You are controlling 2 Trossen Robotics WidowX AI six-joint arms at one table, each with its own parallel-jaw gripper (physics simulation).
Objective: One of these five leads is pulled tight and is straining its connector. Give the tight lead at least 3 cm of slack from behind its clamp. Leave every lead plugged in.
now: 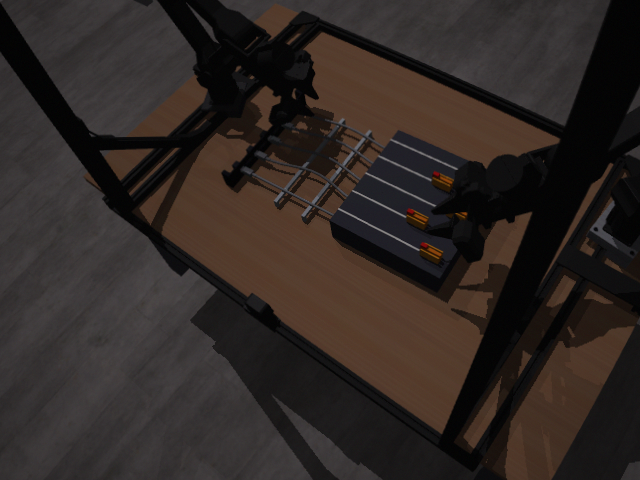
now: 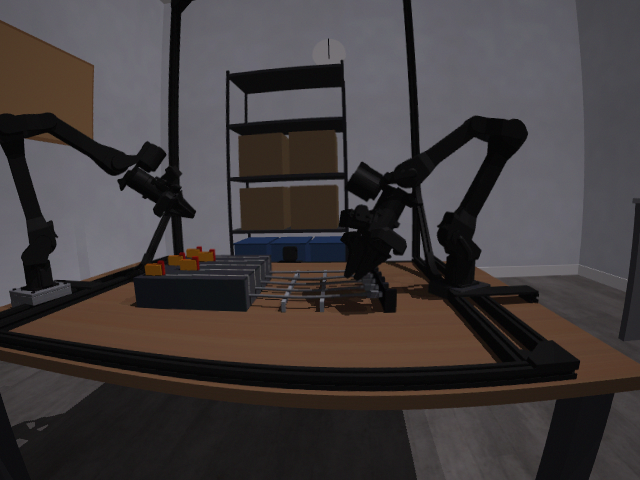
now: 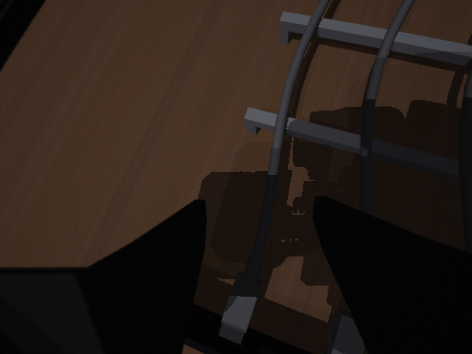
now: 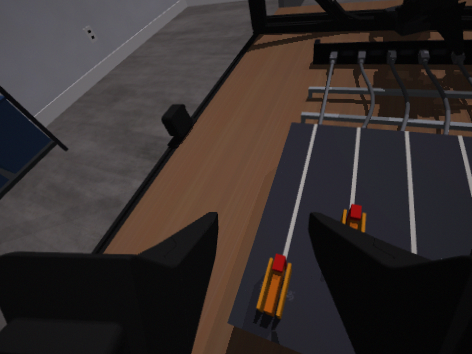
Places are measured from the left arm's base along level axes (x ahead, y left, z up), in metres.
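Pixels of known places: left gripper, fingertip midpoint: (image 1: 315, 107) (image 2: 350, 278) (image 3: 259, 208); right gripper, fingertip midpoint: (image 1: 430, 222) (image 2: 194, 215) (image 4: 263, 221); left arm's base at its link origin: (image 1: 224, 95) (image 2: 459, 282); right arm's base at its link origin: (image 1: 623, 227) (image 2: 40, 286).
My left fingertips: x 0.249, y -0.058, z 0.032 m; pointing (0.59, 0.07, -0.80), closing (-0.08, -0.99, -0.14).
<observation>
For each thing: its top centre in the pictures, then the offset to it from my left fingertips. "*": a spot on its surface instead.
- dark block at its top centre: (image 1: 417, 197) (image 2: 209, 265) dx +0.255, dy -0.240, dz +0.007 m
- outermost lead at a spot on its surface: (image 4: 330, 75) (image 1: 272, 183) * dx -0.069, dy -0.201, dz -0.033 m
- curved lead at a spot on its surface: (image 3: 287, 95) * dx +0.068, dy -0.023, dz -0.032 m
Five grey leads run from a black socket strip (image 1: 232, 177) (image 2: 390, 300) over two rails to a dark block (image 1: 387, 256) (image 2: 191, 293) (image 4: 380, 165). The outermost lead (image 1: 266, 180) (image 4: 330, 75) looks straight; others bow. Orange clamps with red tips, such as one clamp (image 1: 430, 253) (image 2: 155, 269) (image 4: 274, 287), sit on the block's pale lines. My left gripper (image 1: 314, 105) (image 2: 354, 275) (image 3: 259, 208) is open above the strip's far end; a curved lead (image 3: 287, 95) with its plug (image 3: 239, 312) shows between its fingers. My right gripper (image 1: 431, 221) (image 2: 193, 212) (image 4: 263, 221) is open above the clamps.
Two pale rails (image 1: 279, 202) (image 1: 306, 217) cross under the leads between strip and block. A black frame (image 2: 289, 373) edges the table, with upright posts (image 2: 175, 103) at its corners. A small black box (image 1: 258, 305) is fixed to one side. Shelves stand behind the table.
</observation>
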